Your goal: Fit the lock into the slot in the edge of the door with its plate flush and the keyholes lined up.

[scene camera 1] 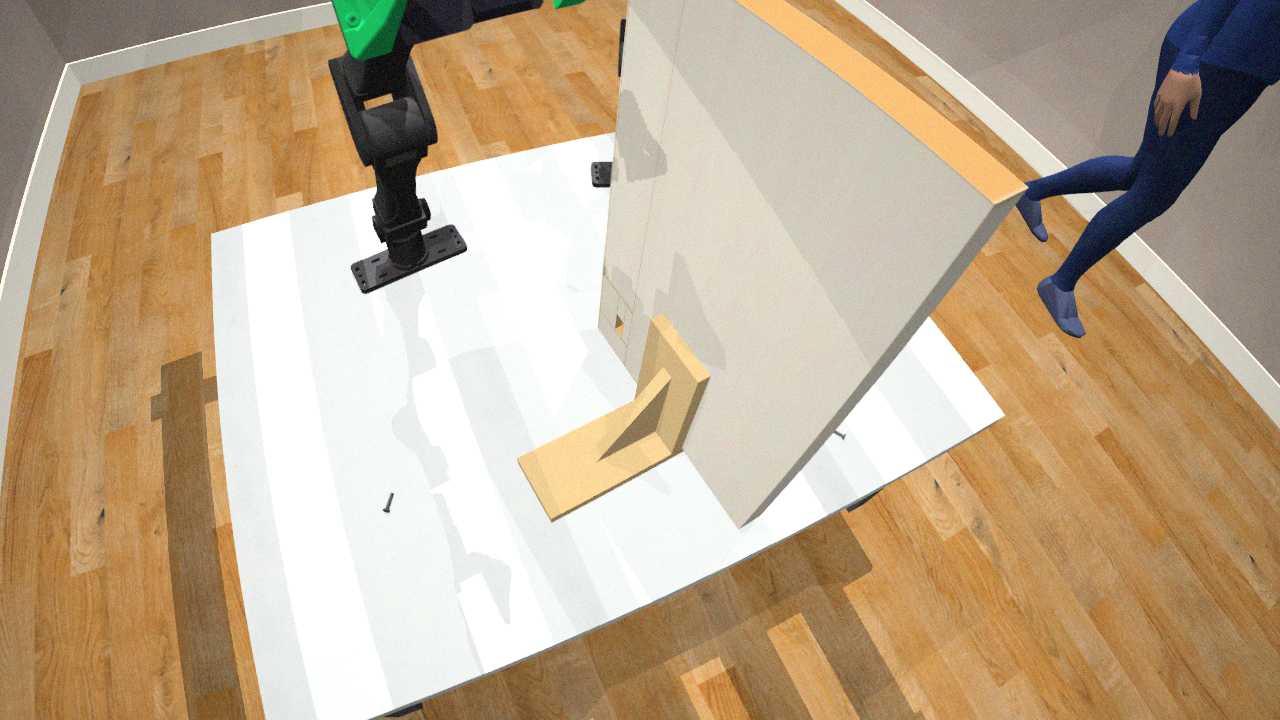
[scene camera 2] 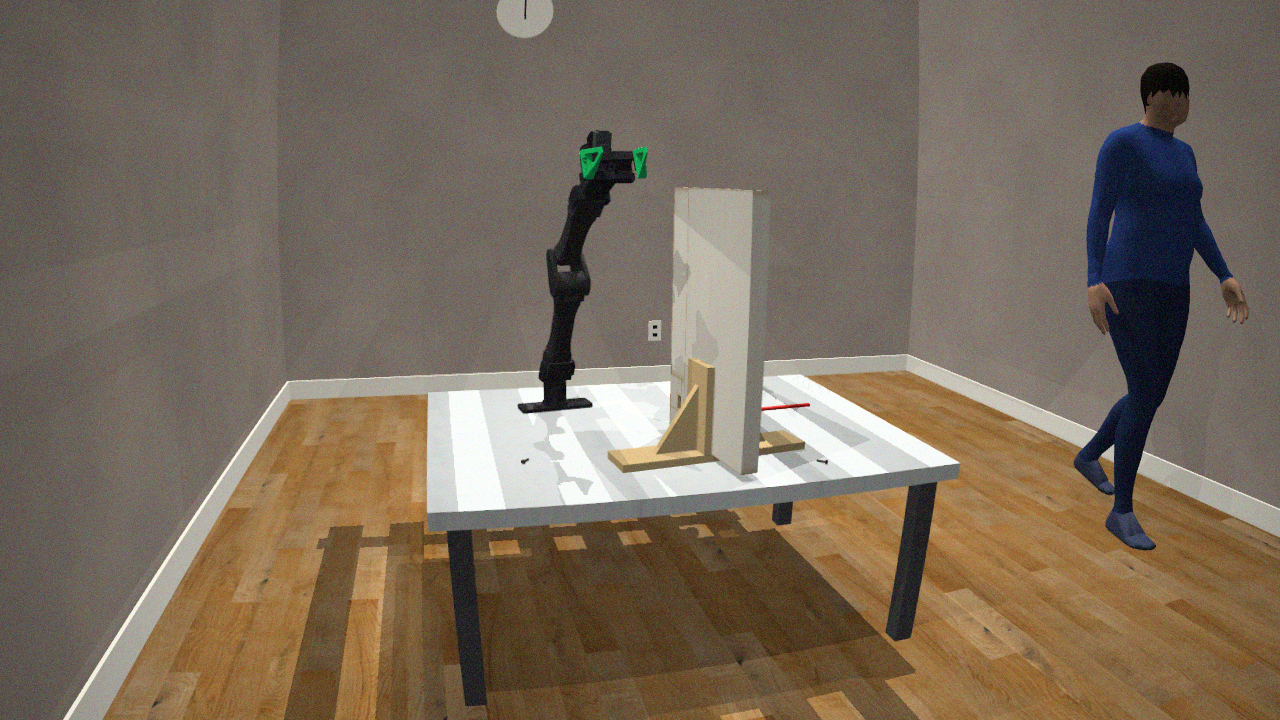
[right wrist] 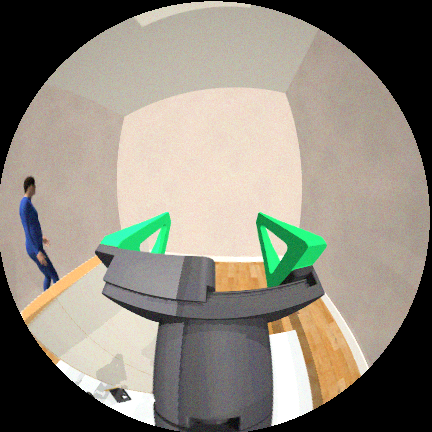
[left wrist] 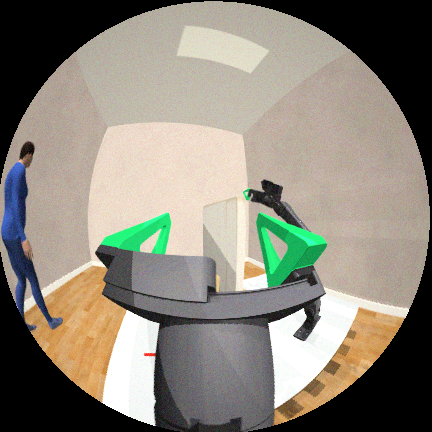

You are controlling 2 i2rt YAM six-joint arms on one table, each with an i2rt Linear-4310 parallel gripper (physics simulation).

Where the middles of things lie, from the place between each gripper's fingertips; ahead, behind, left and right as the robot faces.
My left gripper is now 460 mm short of the door point(scene camera 1: 797, 214), 250 mm to the left of it and 200 mm above it. Round my left hand: tan wooden bracket point(scene camera 1: 575, 469): 460 mm ahead, 250 mm to the right, 420 mm below.
Now: the door 1 cm behind my right hand, 22 cm to the left of it and 37 cm below it. Round my right hand: tan wooden bracket (1 cm behind, 22 cm to the left, 58 cm below).
